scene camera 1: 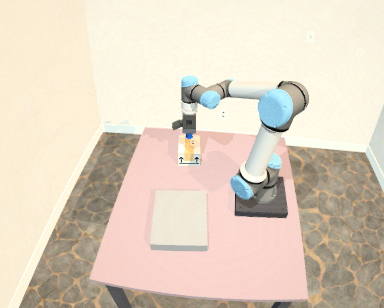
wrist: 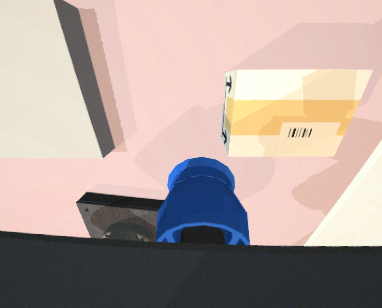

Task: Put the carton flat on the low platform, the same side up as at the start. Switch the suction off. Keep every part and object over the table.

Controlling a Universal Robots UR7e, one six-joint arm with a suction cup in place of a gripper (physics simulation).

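Frame: origin at the arm's base, x ahead, y left, z up, level; centimetres.
Seen in the pictures: hand, tool point: point(scene camera 1: 189, 136) point(wrist: 201, 186); arm's base, link origin: point(scene camera 1: 261, 192) point(wrist: 131, 239).
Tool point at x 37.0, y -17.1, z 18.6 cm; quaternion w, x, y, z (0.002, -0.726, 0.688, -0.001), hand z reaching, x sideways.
Note:
Offsets run from my tool point to a thing's top centre. Level surfaces: height alone.
The carton @[dy -12.4, dx +1.0, dz -13.9 cm] point(scene camera 1: 189, 151) point(wrist: 292, 112), white with an orange band, stands on the pink table towards the back. Its side with two arrows faces the front in the scene view, the arrows pointing up. A barcode label shows on its top in the wrist view. My gripper, a blue suction cup point(scene camera 1: 189, 136) point(wrist: 201, 172), points down near the carton's back end in the scene view. In the wrist view the cup and carton appear apart; the exact gap is hard to tell. It holds nothing. The low platform @[dy +35.0, dx +1.4, dz -17.7 cm] point(scene camera 1: 180, 217) point(wrist: 45, 85), a flat pale slab, lies nearer the front.
The robot's dark base plate point(scene camera 1: 260, 208) point(wrist: 120, 212) stands on the right of the table @[dz -22.5 cm] point(scene camera 1: 240, 255) in the scene view. The table's back edge lies close behind the carton. A pale wall point(scene camera 1: 200, 55) rises beyond it.

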